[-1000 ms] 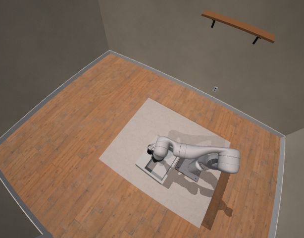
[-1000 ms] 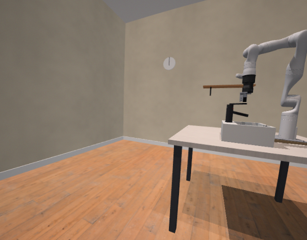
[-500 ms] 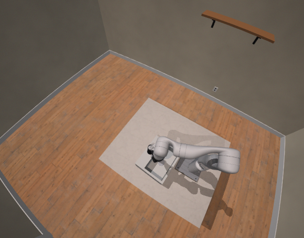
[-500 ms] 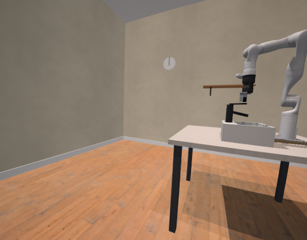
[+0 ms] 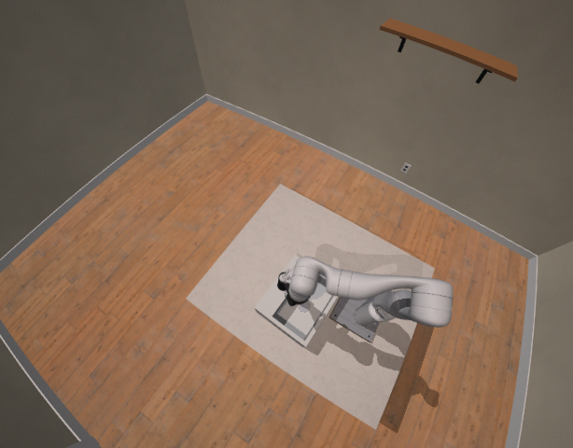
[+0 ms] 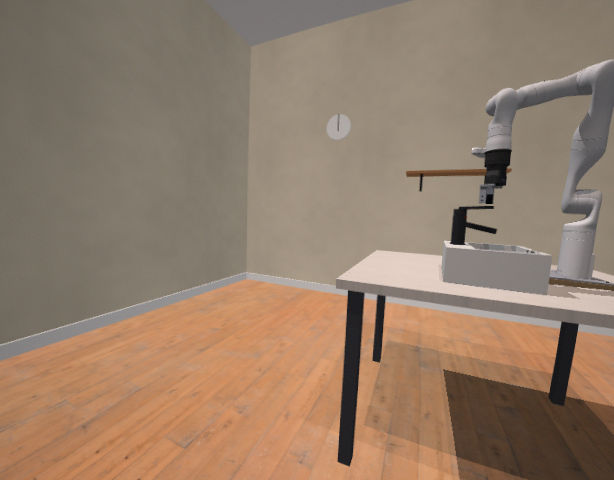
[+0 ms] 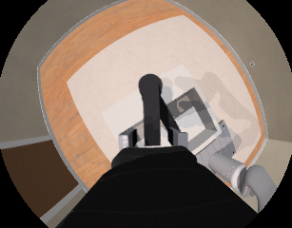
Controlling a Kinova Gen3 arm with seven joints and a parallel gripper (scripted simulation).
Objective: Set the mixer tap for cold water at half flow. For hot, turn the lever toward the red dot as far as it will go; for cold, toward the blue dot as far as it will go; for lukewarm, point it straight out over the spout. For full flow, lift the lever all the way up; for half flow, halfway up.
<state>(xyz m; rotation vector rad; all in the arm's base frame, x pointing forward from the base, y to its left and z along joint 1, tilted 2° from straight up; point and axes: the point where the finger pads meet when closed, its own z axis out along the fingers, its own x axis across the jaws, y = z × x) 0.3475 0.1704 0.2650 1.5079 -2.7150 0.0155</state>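
Now: the lever 3 cm below my hand, 3 cm ahead of it and 2 cm to the right of it. From my hand the other things lie so: white sink basin (26 cm below, 4 cm to the right, 4 cm behind).
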